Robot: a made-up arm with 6 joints.
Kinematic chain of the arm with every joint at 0, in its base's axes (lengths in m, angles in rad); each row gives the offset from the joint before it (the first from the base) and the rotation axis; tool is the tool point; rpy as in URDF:
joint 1: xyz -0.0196 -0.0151 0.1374 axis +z
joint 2: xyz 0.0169 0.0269 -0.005 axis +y
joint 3: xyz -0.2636 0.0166 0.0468 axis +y
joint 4: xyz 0.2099 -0.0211 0.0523 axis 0.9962 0 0.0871
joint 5: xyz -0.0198 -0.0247 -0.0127 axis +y
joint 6: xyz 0.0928 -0.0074 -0.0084 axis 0.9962 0 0.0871
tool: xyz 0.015 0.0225 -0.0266 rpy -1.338 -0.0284 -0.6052
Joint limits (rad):
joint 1: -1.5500..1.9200
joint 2: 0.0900..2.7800
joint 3: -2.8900..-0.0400
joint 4: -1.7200..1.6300
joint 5: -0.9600..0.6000
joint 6: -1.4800..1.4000
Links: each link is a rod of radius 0.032 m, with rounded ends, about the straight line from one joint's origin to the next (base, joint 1, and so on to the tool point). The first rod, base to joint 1, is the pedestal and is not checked.
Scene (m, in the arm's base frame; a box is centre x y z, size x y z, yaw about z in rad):
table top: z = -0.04
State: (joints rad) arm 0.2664 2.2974 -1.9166 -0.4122 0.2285 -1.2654
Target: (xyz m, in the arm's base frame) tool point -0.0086 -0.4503 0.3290
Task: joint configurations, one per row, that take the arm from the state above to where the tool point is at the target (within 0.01 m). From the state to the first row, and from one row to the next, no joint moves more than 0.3 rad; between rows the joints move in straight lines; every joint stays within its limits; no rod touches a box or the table.
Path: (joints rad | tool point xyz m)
1: -0.0054 2.2460 -1.9108 -0.4436 0.2748 -1.2709 | 0.4656 -0.0782 0.2212
2: -0.2772 2.1946 -1.9049 -0.4749 0.3211 -1.2763 | 0.4211 -0.2071 0.2435
3: -0.5489 2.1432 -1.8991 -0.5063 0.3674 -1.2818 | 0.3428 -0.3160 0.2655
4: -0.8207 2.0918 -1.8933 -0.5377 0.4137 -1.2872 | 0.2382 -0.3963 0.2871
5: -1.0925 2.0403 -1.8874 -0.5690 0.4600 -1.2927 | 0.1174 -0.4420 0.3083
6: -1.3643 1.9889 -1.8816 -0.6004 0.5063 -1.2982 | -0.0086 -0.4503 0.3290

